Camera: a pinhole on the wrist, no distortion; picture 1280 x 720 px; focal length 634.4 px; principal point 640.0 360.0 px. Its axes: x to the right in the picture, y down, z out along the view. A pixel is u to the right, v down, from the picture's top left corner.
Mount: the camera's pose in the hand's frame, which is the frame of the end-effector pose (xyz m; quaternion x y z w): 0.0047 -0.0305 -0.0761 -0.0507 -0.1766 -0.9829 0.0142
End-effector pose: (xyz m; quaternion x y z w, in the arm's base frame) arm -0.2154 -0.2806 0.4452 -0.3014 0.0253 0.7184 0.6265
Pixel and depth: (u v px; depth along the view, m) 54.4 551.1 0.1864
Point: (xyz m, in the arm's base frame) -0.2467 -0.0626 0.4407
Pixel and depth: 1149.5 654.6 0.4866
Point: -0.3337 -0.3484 1.0293
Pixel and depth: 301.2 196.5 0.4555
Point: -0.5587 0.0365 0.4618
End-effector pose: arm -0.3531 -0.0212 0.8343 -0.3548 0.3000 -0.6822 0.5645
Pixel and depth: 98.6 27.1 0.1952
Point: -0.2545 -0.2274 0.7817
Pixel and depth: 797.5 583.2 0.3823
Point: -0.0842 0.0268 1.0384
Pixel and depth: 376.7 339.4 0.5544
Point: 0.0545 -0.3384 0.9617
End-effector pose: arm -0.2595 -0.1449 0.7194 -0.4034 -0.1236 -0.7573 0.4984
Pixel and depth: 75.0 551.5 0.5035
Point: -0.1486 -0.2441 1.3458
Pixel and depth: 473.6 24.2 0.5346
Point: 0.2205 -0.2810 0.9616
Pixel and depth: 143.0 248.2 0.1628
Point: -0.2133 -0.2351 0.8484
